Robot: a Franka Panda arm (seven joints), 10 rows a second.
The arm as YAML. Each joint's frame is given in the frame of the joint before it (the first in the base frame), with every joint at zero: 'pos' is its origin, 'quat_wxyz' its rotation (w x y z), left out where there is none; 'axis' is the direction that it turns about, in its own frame. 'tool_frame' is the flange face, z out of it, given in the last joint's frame.
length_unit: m
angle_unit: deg
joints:
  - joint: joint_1
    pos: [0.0, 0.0, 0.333]
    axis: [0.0, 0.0, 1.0]
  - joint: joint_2
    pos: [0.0, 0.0, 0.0]
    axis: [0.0, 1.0, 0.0]
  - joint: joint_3
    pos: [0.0, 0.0, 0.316]
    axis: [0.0, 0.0, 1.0]
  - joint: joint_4
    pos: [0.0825, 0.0, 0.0]
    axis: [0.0, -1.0, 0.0]
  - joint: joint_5
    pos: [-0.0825, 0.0, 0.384]
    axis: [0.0, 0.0, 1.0]
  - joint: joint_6
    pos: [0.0, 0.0, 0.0]
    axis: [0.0, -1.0, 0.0]
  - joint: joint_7
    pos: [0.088, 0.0, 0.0]
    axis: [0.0, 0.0, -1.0]
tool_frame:
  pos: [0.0, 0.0, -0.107]
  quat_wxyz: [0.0, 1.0, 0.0, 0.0]
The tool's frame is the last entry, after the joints.
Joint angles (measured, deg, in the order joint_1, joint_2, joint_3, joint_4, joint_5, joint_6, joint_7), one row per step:
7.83, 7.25, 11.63, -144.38, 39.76, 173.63, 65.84
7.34, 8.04, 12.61, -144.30, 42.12, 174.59, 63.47
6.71, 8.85, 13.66, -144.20, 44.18, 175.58, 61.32
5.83, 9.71, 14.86, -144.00, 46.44, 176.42, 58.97
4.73, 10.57, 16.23, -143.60, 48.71, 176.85, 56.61
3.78, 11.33, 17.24, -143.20, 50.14, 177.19, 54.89
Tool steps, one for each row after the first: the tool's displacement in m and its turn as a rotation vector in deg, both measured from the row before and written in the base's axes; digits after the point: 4 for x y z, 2 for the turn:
-0.0013, 0.0003, -0.0053, -0.02, -0.23, 0.24
-0.0011, 0.0000, -0.0052, -0.11, -0.24, 0.20
-0.0008, -0.0007, -0.0053, -0.03, -0.13, 0.13
-0.0001, -0.0002, -0.0048, 0.22, 0.05, 0.19
0.0007, -0.0008, -0.0038, 0.09, 0.01, 0.17

